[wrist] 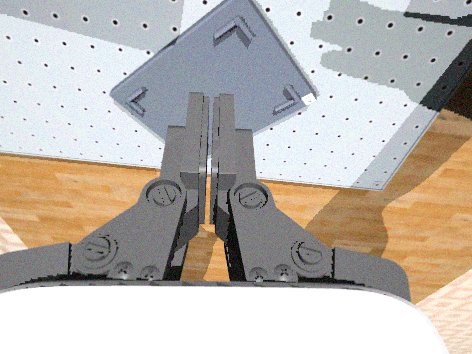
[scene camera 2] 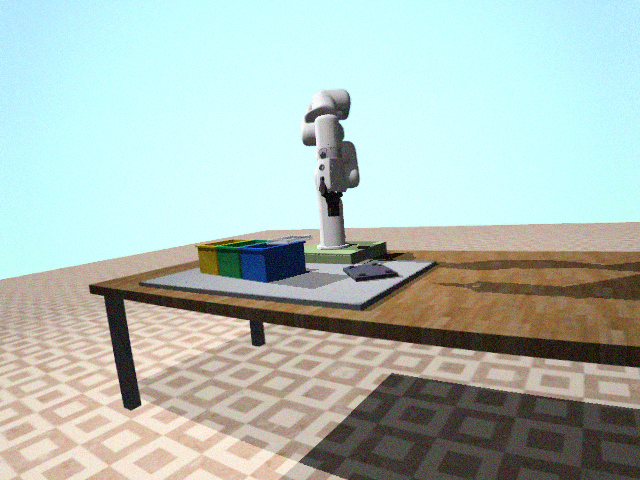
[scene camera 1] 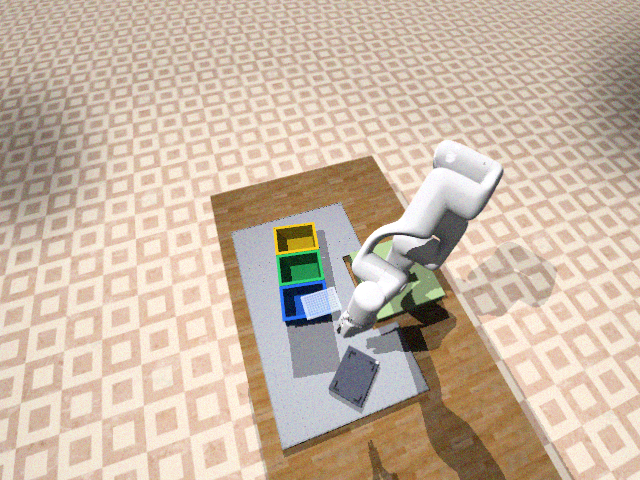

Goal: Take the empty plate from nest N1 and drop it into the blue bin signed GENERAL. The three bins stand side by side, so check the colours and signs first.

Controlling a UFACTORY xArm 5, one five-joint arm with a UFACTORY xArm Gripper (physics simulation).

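Pixels of known places: gripper, fingertip midpoint: (wrist: 210, 123) (scene camera 2: 333, 216); arm's base, origin of the base link: (scene camera 2: 333, 247).
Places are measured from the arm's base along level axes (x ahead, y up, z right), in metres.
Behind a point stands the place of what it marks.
Note:
The clear gridded plate (scene camera 1: 320, 303) {x 0.324, y 0.077, z 0.022 m} (scene camera 2: 294, 239) {x 0.357, y 0.077, z -0.010 m} lies across the rim of the blue bin (scene camera 1: 291, 299) {x 0.395, y -0.028, z 0.122 m} (scene camera 2: 284, 261) {x 0.391, y 0.016, z 0.013 m}, slightly tilted, with part of it sticking out past the side towards the arm. The dark grey nest (scene camera 1: 355, 376) {x 0.338, y -0.022, z -0.237 m} (scene camera 2: 369, 271) {x 0.361, y -0.022, z -0.239 m} (wrist: 200, 70) {x 0.343, y -0.022, z -0.200 m}, with raised corner brackets, holds no plate; no N1 label is legible. My gripper (scene camera 1: 339, 328) {x 0.303, y 0.137, z -0.123 m} (scene camera 2: 333, 212) {x 0.303, y 0.137, z -0.123 m} (wrist: 210, 123) {x 0.303, y 0.137, z -0.123 m} is shut with nothing between its fingers. It hangs well above the board, between the blue bin and the nest in the first scene view. The sign on the blue bin cannot be read.
The green bin (scene camera 1: 299, 268) {x 0.303, y -0.028, z 0.222 m} (scene camera 2: 229, 261) {x 0.394, y 0.019, z 0.210 m} stands against the blue bin, and the yellow bin (scene camera 1: 295, 238) {x 0.250, y -0.023, z 0.354 m} (scene camera 2: 207, 259) {x 0.343, y 0.018, z 0.336 m} stands beyond it. All stand on the perforated grey board (scene camera 1: 268, 382) {x 0.605, y -0.034, z -0.098 m} (scene camera 2: 320, 297) {x 0.603, y -0.034, z -0.183 m} (wrist: 310, 150) {x 0.239, y -0.034, z -0.322 m}. The arm's green base (scene camera 1: 431, 286) {x -0.101, y -0.001, z -0.125 m} (scene camera 2: 336, 255) {x 0.146, y -0.009, z -0.063 m} is beside the board.

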